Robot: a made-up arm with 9 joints. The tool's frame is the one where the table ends. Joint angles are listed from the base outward.
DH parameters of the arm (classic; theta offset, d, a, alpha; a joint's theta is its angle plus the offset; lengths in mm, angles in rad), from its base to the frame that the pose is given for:
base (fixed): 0 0 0 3.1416
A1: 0 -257.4 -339 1.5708
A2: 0 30.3 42.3 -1.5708
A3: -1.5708 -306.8 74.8 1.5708
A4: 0 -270.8 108.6 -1.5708
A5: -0.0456 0 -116.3 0
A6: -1.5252 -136 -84.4 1.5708
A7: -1.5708 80 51.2 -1.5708
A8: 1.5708 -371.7 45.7 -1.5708
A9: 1.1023 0 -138 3.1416
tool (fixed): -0.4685 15.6 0 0
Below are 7 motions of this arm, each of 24 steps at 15 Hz.
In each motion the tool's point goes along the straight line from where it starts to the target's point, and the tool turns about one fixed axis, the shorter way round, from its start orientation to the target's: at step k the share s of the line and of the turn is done. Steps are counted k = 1, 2, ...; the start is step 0. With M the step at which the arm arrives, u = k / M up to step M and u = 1 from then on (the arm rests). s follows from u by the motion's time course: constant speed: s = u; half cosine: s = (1 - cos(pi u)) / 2; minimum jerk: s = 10 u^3 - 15 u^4 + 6 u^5.
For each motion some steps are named. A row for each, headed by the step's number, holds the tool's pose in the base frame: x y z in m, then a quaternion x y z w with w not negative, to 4 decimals.
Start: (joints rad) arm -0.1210 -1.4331 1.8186 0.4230 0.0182 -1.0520 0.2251 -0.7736 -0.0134
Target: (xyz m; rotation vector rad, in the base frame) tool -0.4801 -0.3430 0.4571 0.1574 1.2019 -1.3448
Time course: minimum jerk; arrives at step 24
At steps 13, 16, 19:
13: -0.5573 -0.4741 0.5104 0.3309 0.0532 -0.4645 0.8197
16: -0.5185 -0.4081 0.4836 0.2080 0.3023 -0.5488 0.7511
19: -0.4919 -0.3630 0.4652 0.1125 0.4586 -0.5787 0.6649

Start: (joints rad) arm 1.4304 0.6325 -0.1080 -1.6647 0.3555 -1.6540 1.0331 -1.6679 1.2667
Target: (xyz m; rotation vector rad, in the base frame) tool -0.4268 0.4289 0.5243 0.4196 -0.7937 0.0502
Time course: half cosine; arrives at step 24
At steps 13, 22, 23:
13: -0.3703 0.1426 0.3962 0.5103 -0.5054 0.1720 0.6742
22: -0.4246 0.4177 0.5193 0.2160 -0.3899 0.0303 0.8947
23: -0.4262 0.4261 0.5230 0.2061 -0.3852 0.0258 0.8992

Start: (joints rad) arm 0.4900 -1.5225 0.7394 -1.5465 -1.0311 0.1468 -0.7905 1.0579 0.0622
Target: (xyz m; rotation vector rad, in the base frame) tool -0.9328 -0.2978 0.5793 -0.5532 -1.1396 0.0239
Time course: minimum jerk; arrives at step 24
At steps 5, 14, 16, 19, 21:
5: -0.9195 0.0842 0.8163 -0.2981 -0.8029 -0.0981 0.5068
14: -0.9279 -0.1562 0.6671 -0.2790 -0.6466 -0.0302 0.7093
16: -0.9298 -0.2121 0.6325 -0.2717 -0.6033 -0.0139 0.7497
19: -0.9319 -0.2714 0.5956 -0.2628 -0.5548 0.0035 0.7894
21: -0.9326 -0.2912 0.5834 -0.2596 -0.5380 0.0093 0.8019

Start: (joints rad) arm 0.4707 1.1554 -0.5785 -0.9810 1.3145 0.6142 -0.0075 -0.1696 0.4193
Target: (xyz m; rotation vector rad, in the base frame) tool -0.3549 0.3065 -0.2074 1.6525 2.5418 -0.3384
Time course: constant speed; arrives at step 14
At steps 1, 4, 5, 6, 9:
1: -0.1239 -0.0792 0.1773 -0.0778 0.7395 -0.6667 0.0509
4: -0.1772 0.0098 0.0885 0.0779 0.8165 -0.5696 0.0531
5: -0.1950 0.0395 0.0589 0.1294 0.8351 -0.5320 0.0534
6: -0.2128 0.0692 0.0293 0.1803 0.8500 -0.4920 0.0534
9: -0.2661 0.1582 -0.0594 0.3274 0.8721 -0.3599 0.0522

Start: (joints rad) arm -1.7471 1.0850 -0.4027 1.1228 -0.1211 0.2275 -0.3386 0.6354 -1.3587
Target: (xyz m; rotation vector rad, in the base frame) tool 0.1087 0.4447 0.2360 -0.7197 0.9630 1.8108
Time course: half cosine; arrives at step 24
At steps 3, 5, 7, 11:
3: -0.4694 0.3943 -0.1193 0.6864 -0.2122 -0.5781 0.3869
5: -0.4301 0.3977 -0.0952 0.6790 -0.2343 -0.6116 0.3317
7: -0.3747 0.4026 -0.0611 0.6631 -0.2636 -0.6540 0.2511
11: -0.2310 0.4151 0.0272 0.5935 -0.3276 -0.7344 0.0332

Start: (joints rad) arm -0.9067 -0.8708 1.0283 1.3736 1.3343 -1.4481 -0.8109 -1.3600 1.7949
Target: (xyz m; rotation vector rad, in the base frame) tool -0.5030 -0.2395 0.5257 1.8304 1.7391 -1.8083
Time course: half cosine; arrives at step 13
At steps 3, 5, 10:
3: 0.1366 -0.4167 0.7589 0.2726 0.3617 -0.8616 0.2293
5: -0.0075 -0.3768 0.7063 0.3536 0.4170 -0.8166 0.1851
10: -0.4110 -0.2650 0.5592 0.5517 0.5396 -0.6340 0.0501

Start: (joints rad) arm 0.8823 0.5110 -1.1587 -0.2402 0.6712 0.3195 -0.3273 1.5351 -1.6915
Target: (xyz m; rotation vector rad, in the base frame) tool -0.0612 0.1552 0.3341 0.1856 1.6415 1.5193
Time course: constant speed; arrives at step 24
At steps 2, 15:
2: 0.3814 -0.0632 0.2296 0.1331 0.6186 0.6297 0.4507
15: 0.1199 0.0658 0.2913 0.0986 0.6429 0.6185 0.4410

